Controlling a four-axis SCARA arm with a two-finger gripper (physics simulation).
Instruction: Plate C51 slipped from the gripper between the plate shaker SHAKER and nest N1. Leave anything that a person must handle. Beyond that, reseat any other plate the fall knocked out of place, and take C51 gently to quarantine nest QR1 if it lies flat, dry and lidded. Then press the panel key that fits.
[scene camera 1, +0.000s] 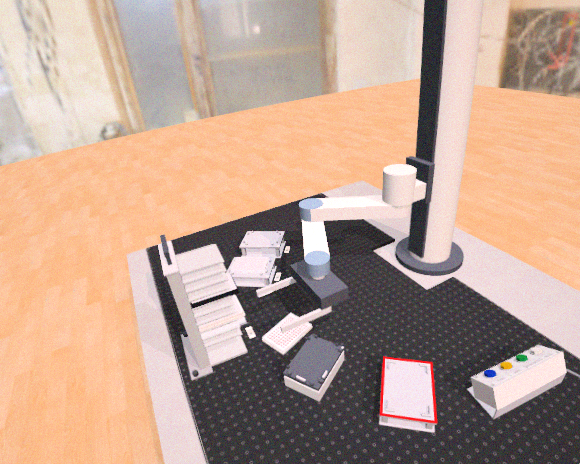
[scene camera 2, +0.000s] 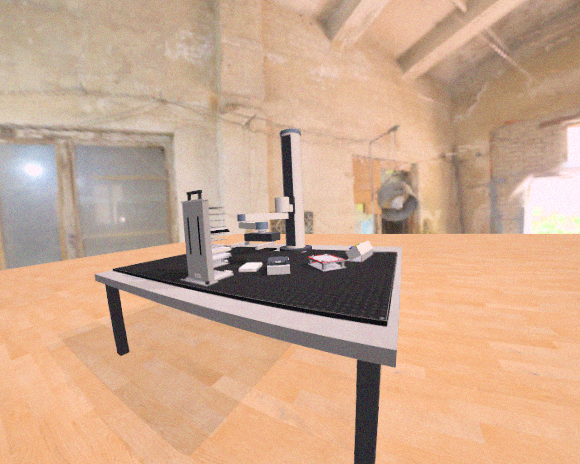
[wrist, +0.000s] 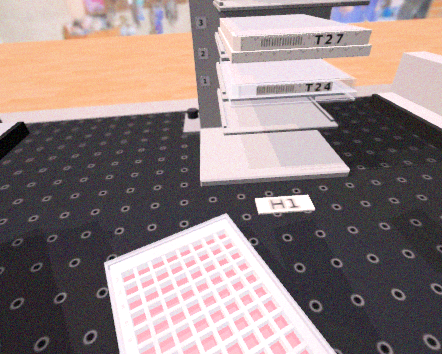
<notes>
My gripper (scene camera 1: 268, 310) holds nothing. Also in view: a button box (scene camera 1: 519, 379), a plate shaker (scene camera 1: 311, 371) and an H1 label (wrist: 301, 203).
My gripper is seen too in the wrist view (wrist: 204, 92).
</notes>
